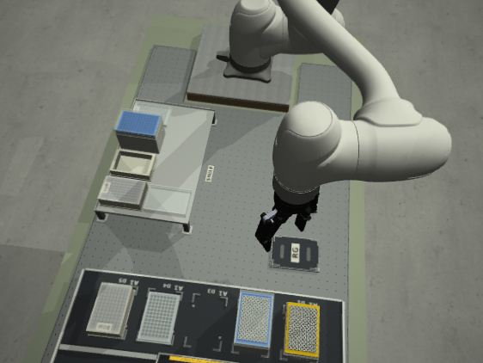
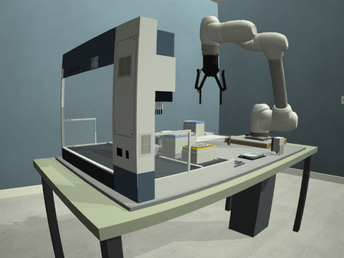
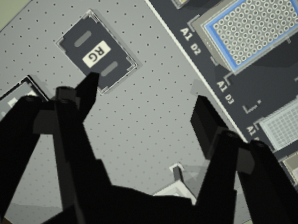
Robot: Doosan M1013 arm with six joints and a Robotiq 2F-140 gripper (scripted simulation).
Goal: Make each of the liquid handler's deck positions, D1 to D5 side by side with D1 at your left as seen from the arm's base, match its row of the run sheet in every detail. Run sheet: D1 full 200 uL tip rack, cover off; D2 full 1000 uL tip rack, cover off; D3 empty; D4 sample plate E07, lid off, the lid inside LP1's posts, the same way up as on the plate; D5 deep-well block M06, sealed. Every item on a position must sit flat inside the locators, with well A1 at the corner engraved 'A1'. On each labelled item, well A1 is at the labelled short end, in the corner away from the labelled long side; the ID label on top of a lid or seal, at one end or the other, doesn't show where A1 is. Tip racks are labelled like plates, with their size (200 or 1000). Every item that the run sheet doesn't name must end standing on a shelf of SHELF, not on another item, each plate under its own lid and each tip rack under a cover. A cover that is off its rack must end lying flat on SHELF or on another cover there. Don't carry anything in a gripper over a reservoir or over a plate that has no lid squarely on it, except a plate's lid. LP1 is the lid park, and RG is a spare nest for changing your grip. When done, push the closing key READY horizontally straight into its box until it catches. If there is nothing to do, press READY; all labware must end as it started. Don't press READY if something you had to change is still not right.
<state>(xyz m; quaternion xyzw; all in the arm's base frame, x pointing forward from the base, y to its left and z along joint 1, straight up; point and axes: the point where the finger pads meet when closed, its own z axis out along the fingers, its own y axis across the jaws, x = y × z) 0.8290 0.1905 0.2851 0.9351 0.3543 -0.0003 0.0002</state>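
Right now the yellow-rimmed tip rack is 17 cm ahead of my hand, 9 cm to the left of it and 21 cm below it. Round my hand: blue-rimmed tip rack (16 cm ahead, 4 cm to the right, 19 cm below); then clear sample plate (18 cm ahead, 29 cm to the right, 25 cm below); then RG nest (9 cm behind, 6 cm to the left, 31 cm below).
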